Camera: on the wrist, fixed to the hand. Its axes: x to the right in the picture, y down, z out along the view.
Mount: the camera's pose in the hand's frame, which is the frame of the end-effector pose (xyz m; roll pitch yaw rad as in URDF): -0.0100 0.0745 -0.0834 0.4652 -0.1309 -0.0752
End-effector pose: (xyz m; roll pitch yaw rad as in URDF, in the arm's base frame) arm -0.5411 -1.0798 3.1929 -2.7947 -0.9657 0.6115
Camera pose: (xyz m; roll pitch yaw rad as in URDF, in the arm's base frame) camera -0.5250 -1.1887 3.2149 -2.4742 -0.8598 0.7877
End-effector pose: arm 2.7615 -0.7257 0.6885 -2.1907 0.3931 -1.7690
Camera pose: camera 2.6553 -0.6902 0.6811 -1.6670 0.4036 -1.6057
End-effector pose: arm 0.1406 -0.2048 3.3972 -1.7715 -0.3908 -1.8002
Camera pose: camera 0.0438 -0.1947 3.3413 -1.3746 -0.4335 -1.6422
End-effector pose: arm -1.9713 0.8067 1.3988 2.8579 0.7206 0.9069
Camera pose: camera -1.8970 0.8235 1.4812 -2.9264 0.8667 0.9610
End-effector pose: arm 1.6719 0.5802 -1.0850 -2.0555 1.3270 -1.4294
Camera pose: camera 1.5604 0.5933 -1.0818 -1.0612 1.2806 -0.8769
